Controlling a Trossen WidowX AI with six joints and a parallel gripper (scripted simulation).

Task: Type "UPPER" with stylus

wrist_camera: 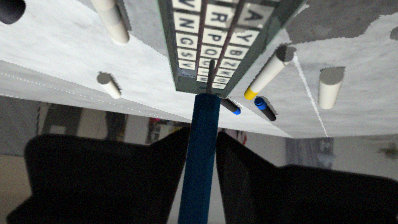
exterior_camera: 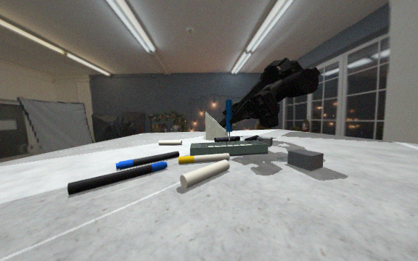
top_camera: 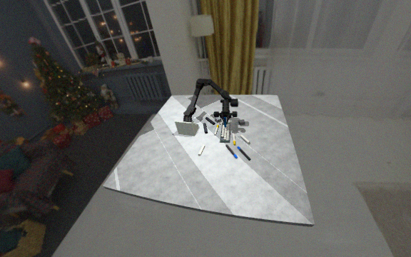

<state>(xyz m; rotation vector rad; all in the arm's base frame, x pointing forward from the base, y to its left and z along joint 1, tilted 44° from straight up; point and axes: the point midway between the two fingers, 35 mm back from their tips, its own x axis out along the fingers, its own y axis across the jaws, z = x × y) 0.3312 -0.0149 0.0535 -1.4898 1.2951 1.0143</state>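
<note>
Now: gripper tip 120 mm short of the grey block, 140 mm to the right of it and 80 mm above it. The rest, counted from my gripper tip: thin metal tip 50 mm below; then blue stylus 10 mm below.
</note>
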